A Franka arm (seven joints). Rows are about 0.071 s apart.
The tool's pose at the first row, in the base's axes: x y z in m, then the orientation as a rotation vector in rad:
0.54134, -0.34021, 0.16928, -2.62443, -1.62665, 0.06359
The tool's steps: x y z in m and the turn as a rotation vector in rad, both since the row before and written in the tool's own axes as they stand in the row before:
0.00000, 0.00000, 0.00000, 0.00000, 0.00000, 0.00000
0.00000, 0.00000, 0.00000, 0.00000, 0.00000, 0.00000
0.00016, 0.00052, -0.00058, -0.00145, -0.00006, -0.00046
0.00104, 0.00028, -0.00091, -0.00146, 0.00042, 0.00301
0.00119, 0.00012, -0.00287, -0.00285, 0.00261, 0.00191
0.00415, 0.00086, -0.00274, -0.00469, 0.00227, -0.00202
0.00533, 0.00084, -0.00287, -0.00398, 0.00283, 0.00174
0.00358, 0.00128, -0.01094, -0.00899, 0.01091, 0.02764
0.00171, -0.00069, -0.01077, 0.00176, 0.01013, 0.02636
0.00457, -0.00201, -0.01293, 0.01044, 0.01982, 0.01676
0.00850, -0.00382, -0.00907, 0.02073, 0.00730, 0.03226
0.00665, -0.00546, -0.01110, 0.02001, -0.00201, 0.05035
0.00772, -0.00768, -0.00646, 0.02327, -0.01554, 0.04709
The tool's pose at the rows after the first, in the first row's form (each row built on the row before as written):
0.54134, -0.34021, 0.16928, -2.62443, -1.62665, 0.06359
0.54134, -0.34021, 0.16928, -2.62443, -1.62665, 0.06359
0.54191, -0.34031, 0.16982, -2.62514, -1.62794, 0.06249
0.54268, -0.33952, 0.17070, -2.62854, -1.62456, 0.06089
0.54349, -0.33857, 0.17355, -2.63117, -1.62258, 0.05524
0.54627, -0.33531, 0.17621, -2.63203, -1.62667, 0.04841
0.54955, -0.33099, 0.17902, -2.63523, -1.62534, 0.04154
0.55281, -0.32863, 0.18988, -2.65982, -1.58967, 0.02084
0.55337, -0.32712, 0.20069, -2.67511, -1.55094, 0.00962
0.55429, -0.32267, 0.21378, -2.67184, -1.51864, -0.00811
0.55563, -0.31399, 0.22337, -2.67683, -1.46517, -0.00042
0.55511, -0.30635, 0.23514, -2.69774, -1.39037, 0.02028
0.55376, -0.29622, 0.24262, -2.71656, -1.32208, 0.06097

